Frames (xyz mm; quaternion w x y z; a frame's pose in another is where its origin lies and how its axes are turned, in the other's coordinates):
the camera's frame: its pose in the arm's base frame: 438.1 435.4 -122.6 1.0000 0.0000 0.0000 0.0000
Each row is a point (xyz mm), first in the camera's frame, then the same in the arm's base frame.
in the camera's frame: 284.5 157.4 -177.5
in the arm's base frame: 722.6 592.8 -300.1
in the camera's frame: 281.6 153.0 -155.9
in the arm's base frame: 719.7 588.4 -278.5
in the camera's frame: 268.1 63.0 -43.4
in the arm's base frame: 706.2 498.4 -166.0
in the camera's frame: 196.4 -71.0 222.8
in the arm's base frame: 634.5 364.4 100.2
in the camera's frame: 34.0 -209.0 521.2
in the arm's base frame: 472.1 226.4 398.6
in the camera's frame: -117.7 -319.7 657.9
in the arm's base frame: 320.4 115.7 535.3
